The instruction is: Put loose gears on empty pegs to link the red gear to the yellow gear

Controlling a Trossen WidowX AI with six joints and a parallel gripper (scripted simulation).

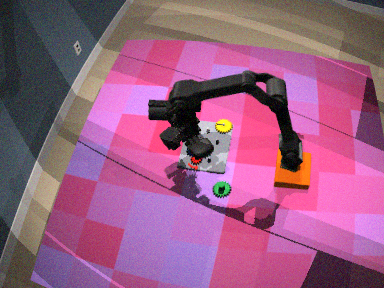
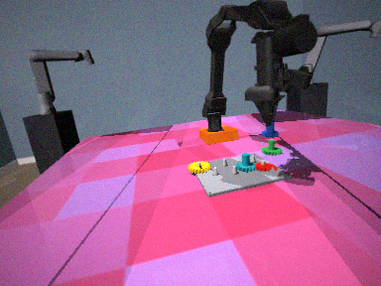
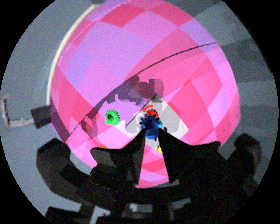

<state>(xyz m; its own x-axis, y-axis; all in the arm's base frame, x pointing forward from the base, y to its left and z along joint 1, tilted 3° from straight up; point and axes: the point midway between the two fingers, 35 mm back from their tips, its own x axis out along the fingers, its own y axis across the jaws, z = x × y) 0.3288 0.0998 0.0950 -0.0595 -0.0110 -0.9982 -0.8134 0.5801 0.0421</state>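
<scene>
The teal gear is 10 mm behind my gripper tip, 60 mm to the right of it and 100 mm below it. The rest, counted from my gripper tip: blue gear (10 mm below); red gear (20 mm to the right, 110 mm below); green gear (120 mm behind, 60 mm to the left, 110 mm below).
</scene>
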